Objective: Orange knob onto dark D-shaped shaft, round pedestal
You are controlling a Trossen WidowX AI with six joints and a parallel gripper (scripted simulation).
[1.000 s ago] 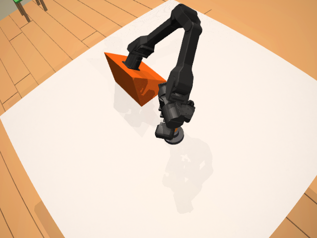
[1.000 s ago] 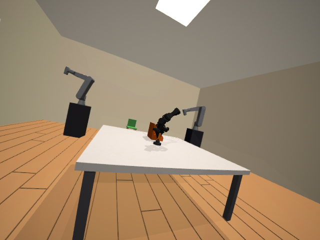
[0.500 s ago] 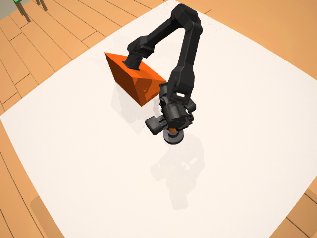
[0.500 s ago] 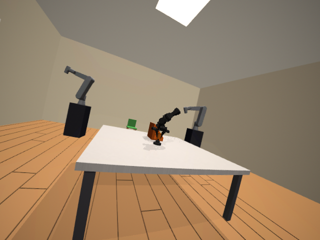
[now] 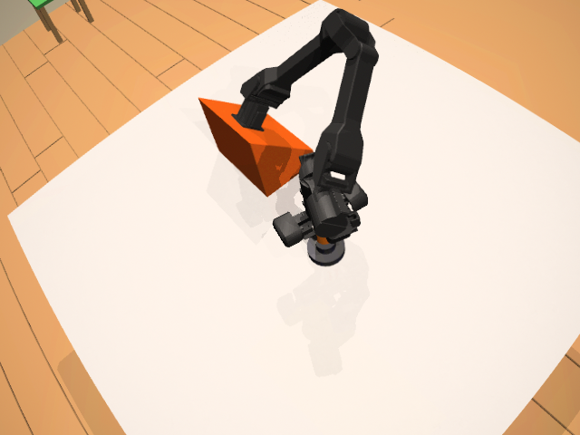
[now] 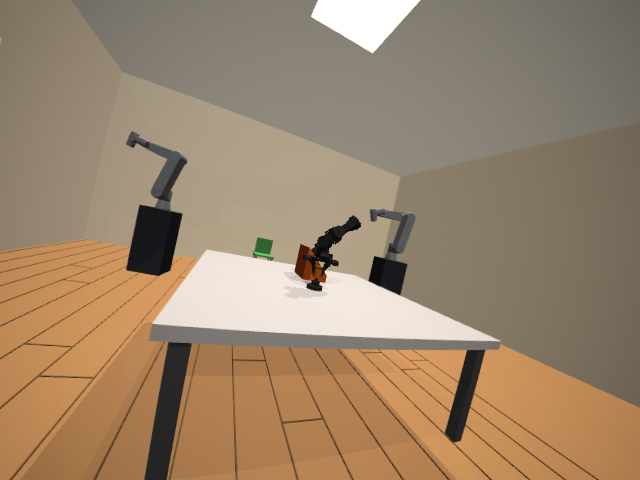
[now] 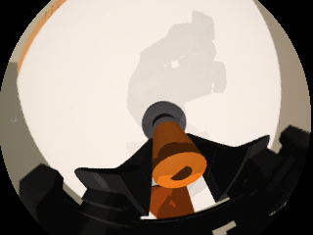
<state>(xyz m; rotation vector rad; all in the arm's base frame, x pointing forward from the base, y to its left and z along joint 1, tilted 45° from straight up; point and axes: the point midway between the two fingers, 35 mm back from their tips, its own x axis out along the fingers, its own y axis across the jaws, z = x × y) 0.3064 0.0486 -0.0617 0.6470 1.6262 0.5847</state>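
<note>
Now: gripper tip 2 cm below the orange knob. Also, from my gripper tip: round pedestal 4 cm below.
</note>
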